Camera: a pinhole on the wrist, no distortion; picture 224 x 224 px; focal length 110.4 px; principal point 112.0 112.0 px. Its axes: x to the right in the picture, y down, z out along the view. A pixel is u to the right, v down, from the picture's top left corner.
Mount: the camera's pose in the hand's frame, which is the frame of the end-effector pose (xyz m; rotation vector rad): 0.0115 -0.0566 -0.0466 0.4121 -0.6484 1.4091
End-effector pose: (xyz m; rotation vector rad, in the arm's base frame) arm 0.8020 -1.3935 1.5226 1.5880 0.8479 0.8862
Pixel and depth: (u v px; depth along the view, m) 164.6 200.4 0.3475
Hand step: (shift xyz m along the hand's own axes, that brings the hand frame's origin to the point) -0.3162 -0.1083 0.2933
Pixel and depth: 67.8 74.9 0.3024
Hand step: 0.0558 -0.3521 0.1182
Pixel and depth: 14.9 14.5 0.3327
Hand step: 0.2341 -0.5290 0.0533
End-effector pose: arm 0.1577 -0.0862 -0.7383 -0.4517 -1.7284 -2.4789
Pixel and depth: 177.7 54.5 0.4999
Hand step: 0.1927 -0.1742 0.5530
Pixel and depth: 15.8 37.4 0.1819
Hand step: 0.0961 -0.3086 0.0048
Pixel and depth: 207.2 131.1 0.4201
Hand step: -0.1194 -0.0297 0.4967
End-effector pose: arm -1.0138 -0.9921 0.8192 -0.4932 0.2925 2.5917
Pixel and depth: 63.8 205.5 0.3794
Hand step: -0.3753 -0.3774 0.1020
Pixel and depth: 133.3 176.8 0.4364
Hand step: -0.3123 -0.2293 0.3118
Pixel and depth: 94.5 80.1 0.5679
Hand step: 0.0731 -0.5021 0.3475
